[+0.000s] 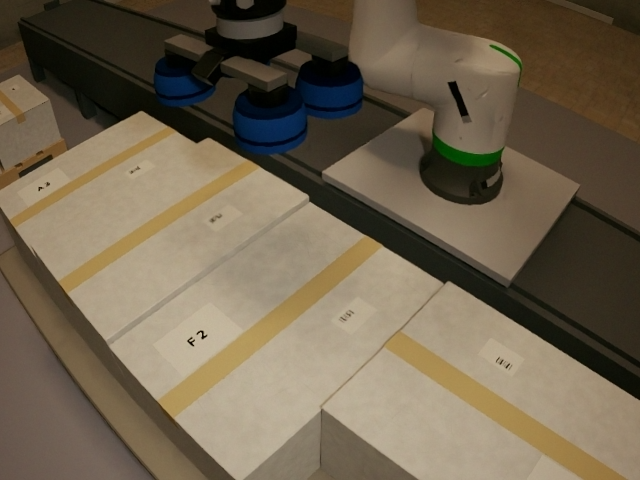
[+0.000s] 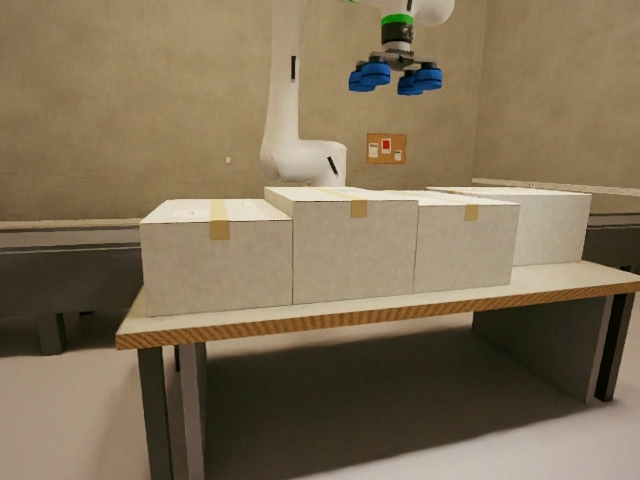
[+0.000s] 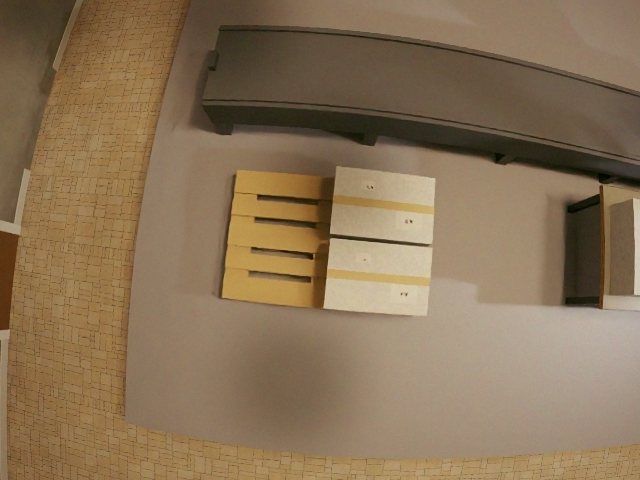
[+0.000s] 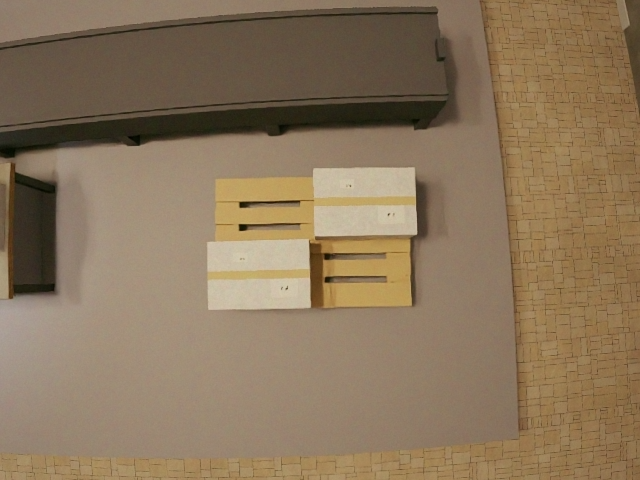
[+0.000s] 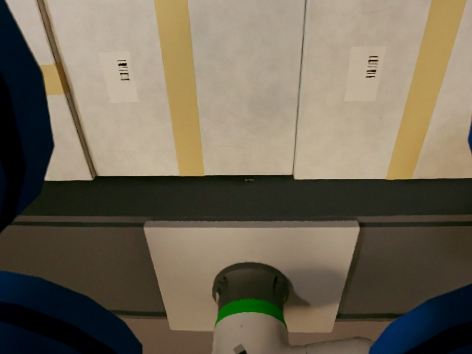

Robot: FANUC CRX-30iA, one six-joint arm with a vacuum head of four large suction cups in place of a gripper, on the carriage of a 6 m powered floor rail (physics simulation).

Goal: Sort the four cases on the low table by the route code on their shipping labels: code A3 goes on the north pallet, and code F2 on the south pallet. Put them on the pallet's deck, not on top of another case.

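Seen in the pictures: hand, its tool point: (image 2: pixel 393 88) (image 5: pixel 255 255); arm's base, origin of its link: (image 1: pixel 461 177) (image 5: pixel 250 287).
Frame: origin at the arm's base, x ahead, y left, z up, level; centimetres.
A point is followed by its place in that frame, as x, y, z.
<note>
Four white cases stand side by side on the low table (image 1: pixel 69 361) {128.1, -34.3, -4.0} (image 2: pixel 558 279) {120.7, 52.6, -4.0}. The case marked A3 (image 1: pixel 103 165) {88.9, -66.5, 20.7} (image 2: pixel 217 273) {121.2, -66.5, 6.6} is at one end. Beside it is a taller case (image 1: pixel 175 263) {98.7, -13.9, 25.7} (image 2: pixel 356 253) {121.2, -27.5, 10.1} (image 5: pixel 340 140) {71.8, -15.3, 25.6}; I see a barcode but no readable route code on it. Then comes the case marked F2 (image 1: pixel 268 372) {102.7, 18.3, 24.0} (image 2: pixel 460 248) {121.2, 8.1, 9.9} (image 5: pixel 240 100) {78.4, 1.5, 24.0}. The fourth case (image 1: pixel 413 397) {90.5, 40.9, 25.4} (image 2: pixel 550 232) {102.1, 67.0, 9.5} (image 5: pixel 55 140) {72.5, 34.7, 25.5} is turned crosswise and nearer the rail; its code is unreadable. My vacuum head (image 1: pixel 255 82) {85.0, 0.0, 63.9} (image 2: pixel 395 77) {85.0, 0.0, 63.9} hangs high above the cases, nothing on its cups.
The north pallet (image 3: pixel 279 235) {97.6, -293.2, -42.5} carries two cases (image 3: pixel 382 227) {91.6, -235.3, -15.8} (image 3: pixel 377 299) {130.7, -234.6, -17.0} side by side on its right half. The south pallet (image 4: pixel 263 189) {68.7, 236.1, -42.5} carries two cases (image 4: pixel 361 219) {93.9, 292.8, -15.5} (image 4: pixel 258 297) {134.0, 233.7, -17.8} diagonally, at its back right and front left. The rail (image 3: pixel 361 67) (image 4: pixel 206 67) runs behind.
</note>
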